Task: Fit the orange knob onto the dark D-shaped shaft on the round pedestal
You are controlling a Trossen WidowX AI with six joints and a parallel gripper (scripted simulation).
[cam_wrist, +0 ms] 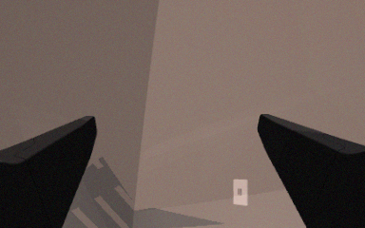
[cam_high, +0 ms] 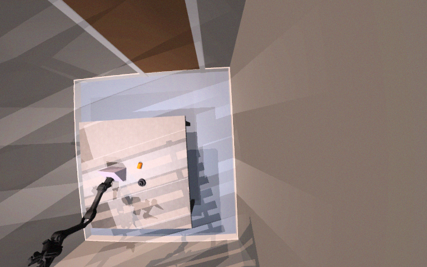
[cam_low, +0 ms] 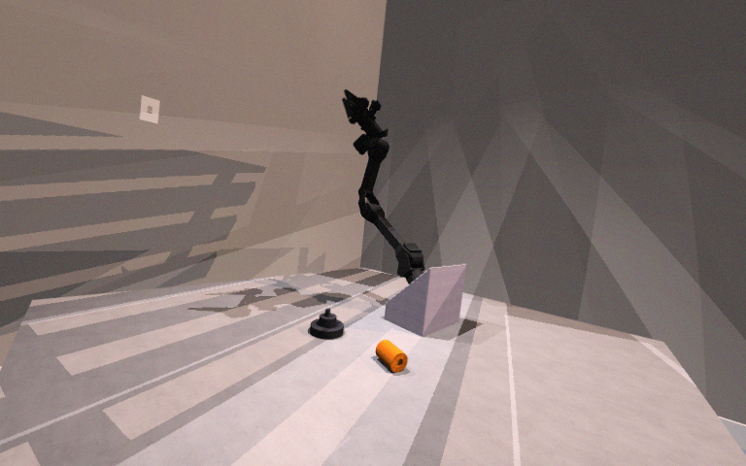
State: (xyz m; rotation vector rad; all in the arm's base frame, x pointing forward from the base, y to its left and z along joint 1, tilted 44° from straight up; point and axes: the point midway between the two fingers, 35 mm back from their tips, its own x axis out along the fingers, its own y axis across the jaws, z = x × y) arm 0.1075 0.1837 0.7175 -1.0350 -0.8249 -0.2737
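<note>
Right now my gripper tip is 740 mm above the orange knob, 510 mm to the right of it and 200 mm short of it. Round my gripper tip: dark round pedestal: 730 mm below, 310 mm to the left, 220 mm ahead.
</note>
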